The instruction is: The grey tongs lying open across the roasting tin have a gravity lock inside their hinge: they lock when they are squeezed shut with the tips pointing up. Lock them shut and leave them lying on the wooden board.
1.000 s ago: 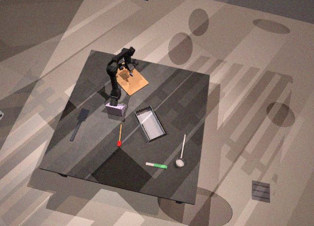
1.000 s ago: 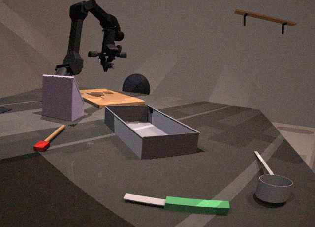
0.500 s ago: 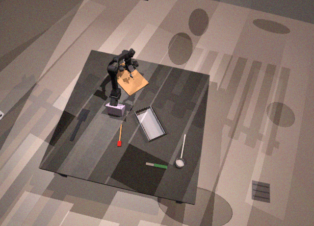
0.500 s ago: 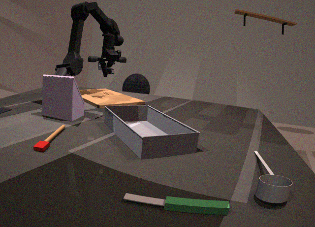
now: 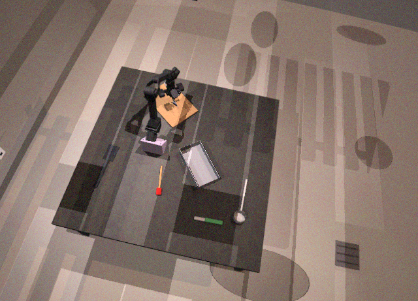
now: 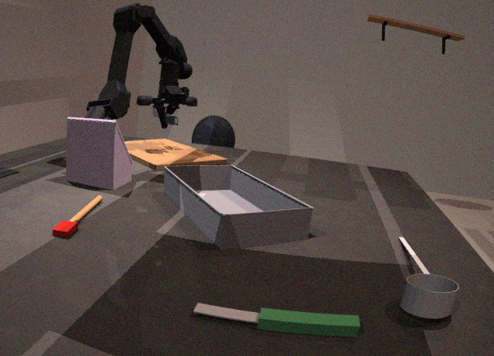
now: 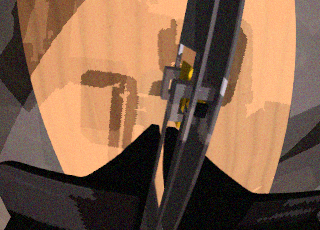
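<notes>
My gripper tip is 4 cm below the yellow part, 3 cm to the left of it and 2 cm short of it. Also, from my gripper tip: grey roasting tin: 49 cm to the right, 26 cm ahead, 5 cm below; then red-headed spatula: 65 cm to the right, 7 cm below, 1 cm ahead; then wooden board: 7 cm below.
</notes>
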